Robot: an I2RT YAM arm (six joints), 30 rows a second.
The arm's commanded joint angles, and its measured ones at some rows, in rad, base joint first. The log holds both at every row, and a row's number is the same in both.
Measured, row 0:
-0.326 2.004 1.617 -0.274 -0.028 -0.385
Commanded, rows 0 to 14:
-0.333 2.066 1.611 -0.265 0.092 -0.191
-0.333 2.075 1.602 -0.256 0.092 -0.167
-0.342 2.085 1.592 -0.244 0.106 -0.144
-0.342 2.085 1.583 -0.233 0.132 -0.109
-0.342 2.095 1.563 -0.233 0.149 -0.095
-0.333 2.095 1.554 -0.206 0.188 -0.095
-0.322 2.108 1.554 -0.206 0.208 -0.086
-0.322 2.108 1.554 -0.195 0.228 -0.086
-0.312 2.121 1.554 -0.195 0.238 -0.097
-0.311 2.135 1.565 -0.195 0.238 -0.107
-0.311 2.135 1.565 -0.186 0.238 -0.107
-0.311 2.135 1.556 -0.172 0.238 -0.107
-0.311 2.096 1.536 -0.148 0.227 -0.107
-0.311 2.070 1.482 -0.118 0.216 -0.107
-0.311 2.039 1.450 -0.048 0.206 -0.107
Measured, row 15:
-0.308 2.072 1.541 -0.124 0.184 -0.148
